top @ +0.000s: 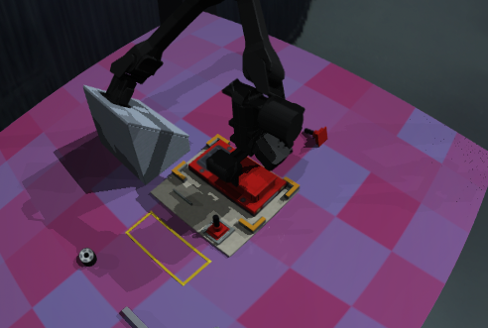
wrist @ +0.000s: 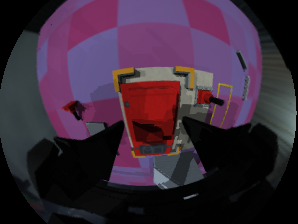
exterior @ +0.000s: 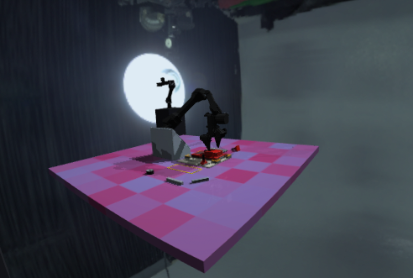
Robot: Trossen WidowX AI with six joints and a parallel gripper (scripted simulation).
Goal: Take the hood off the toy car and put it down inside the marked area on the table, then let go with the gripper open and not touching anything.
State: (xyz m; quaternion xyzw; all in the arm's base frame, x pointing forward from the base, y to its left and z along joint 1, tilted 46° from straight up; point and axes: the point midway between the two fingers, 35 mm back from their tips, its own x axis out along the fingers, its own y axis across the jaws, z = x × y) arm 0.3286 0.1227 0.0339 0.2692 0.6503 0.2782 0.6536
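Right now my gripper tip is 2 cm above the red hood. From my gripper tip the other things lie so: small wheel (39 cm to the right, 13 cm behind, 5 cm below); grey flat panel (17 cm to the left, 11 cm behind, 6 cm below); grey base plate (5 cm below, 3 cm to the right, 3 cm behind).
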